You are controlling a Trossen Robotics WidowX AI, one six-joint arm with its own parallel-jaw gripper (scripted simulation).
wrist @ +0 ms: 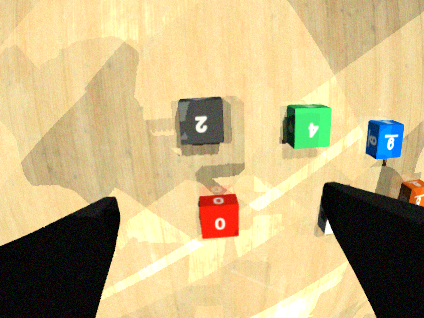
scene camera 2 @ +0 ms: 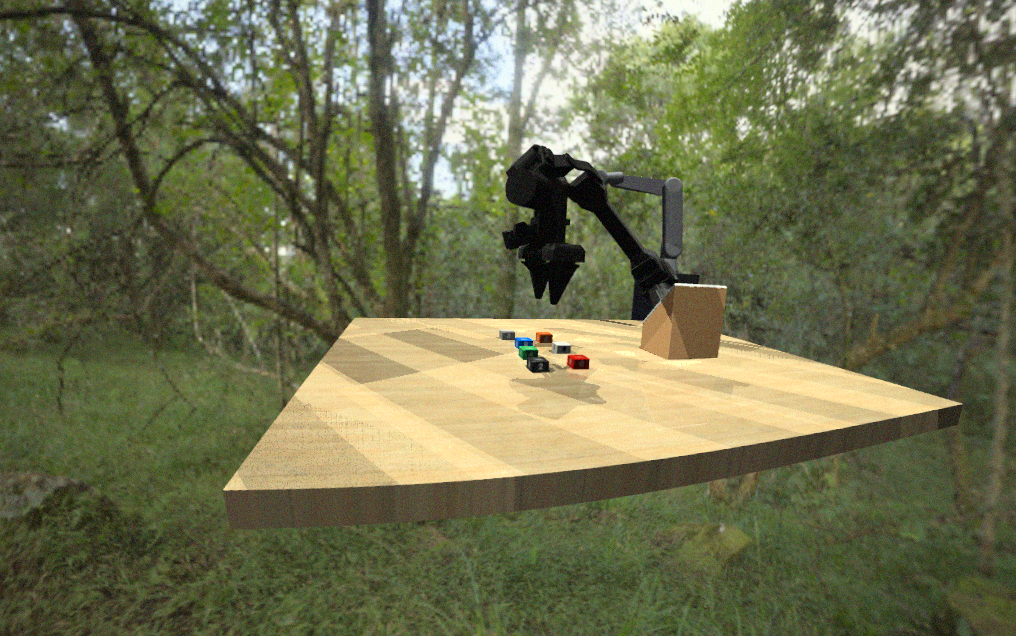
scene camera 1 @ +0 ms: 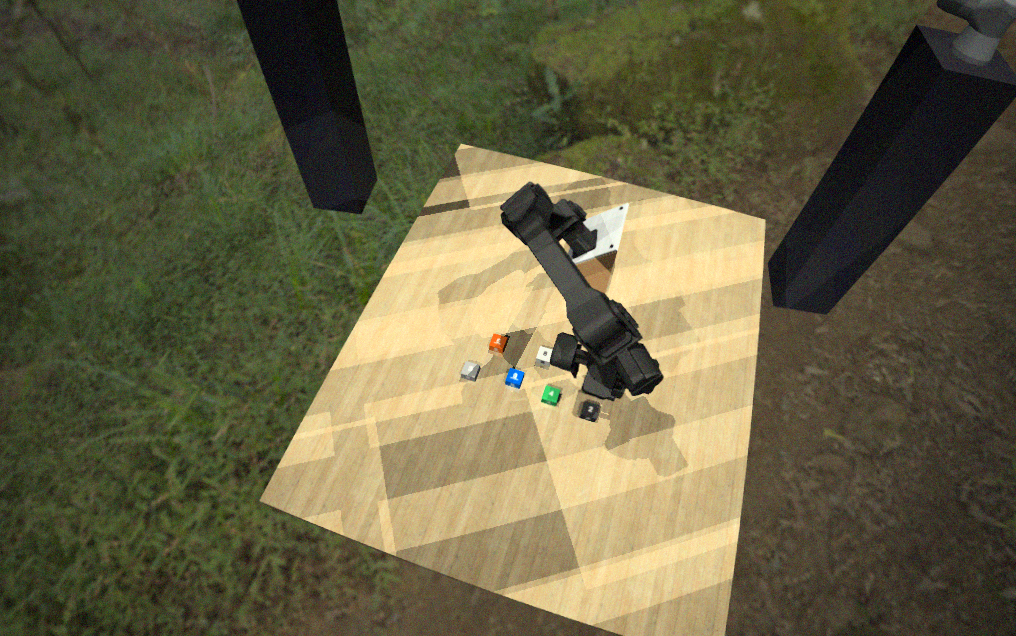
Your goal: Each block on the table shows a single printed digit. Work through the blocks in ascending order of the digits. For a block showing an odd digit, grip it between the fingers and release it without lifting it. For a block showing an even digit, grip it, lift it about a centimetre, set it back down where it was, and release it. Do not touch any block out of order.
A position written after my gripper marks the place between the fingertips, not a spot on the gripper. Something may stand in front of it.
My gripper (scene camera 2: 545, 301) is open and holds nothing. Further things: a red block (wrist: 219, 213), a blue block (wrist: 384, 140) and a green block (wrist: 308, 125).
My gripper shows as well in the wrist view (wrist: 223, 202) and in scene camera 1 (scene camera 1: 596, 382). Scene camera 1 misses the red block, which is hidden by my gripper.
